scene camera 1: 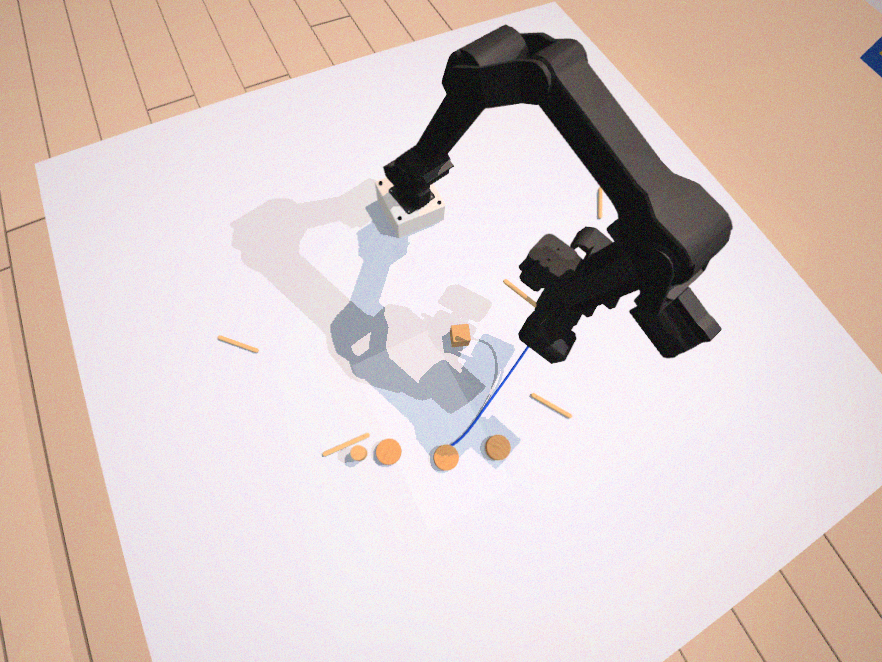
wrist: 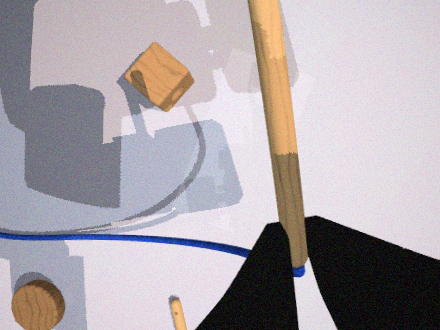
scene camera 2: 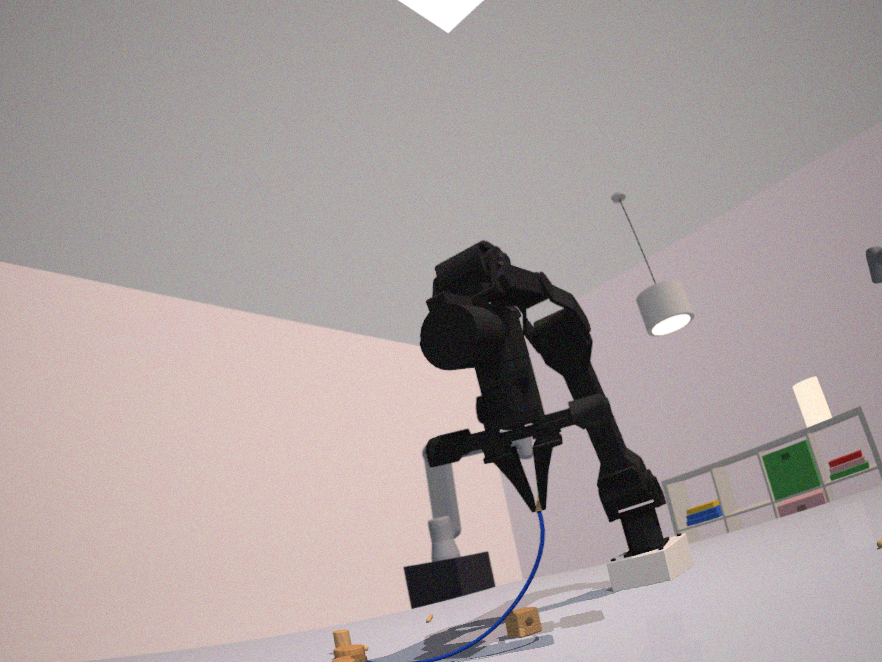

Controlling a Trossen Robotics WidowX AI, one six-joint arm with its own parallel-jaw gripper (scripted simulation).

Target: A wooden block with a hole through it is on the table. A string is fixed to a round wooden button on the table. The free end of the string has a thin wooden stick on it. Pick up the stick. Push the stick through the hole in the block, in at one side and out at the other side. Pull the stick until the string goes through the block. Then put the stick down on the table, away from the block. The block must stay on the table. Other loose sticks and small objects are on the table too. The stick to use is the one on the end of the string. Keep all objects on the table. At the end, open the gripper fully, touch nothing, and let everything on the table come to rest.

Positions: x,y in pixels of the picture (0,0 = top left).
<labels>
My gripper shows in scene camera 1 (538,308), in the wrist view (292,234) and in scene camera 2 (539,510).
</labels>
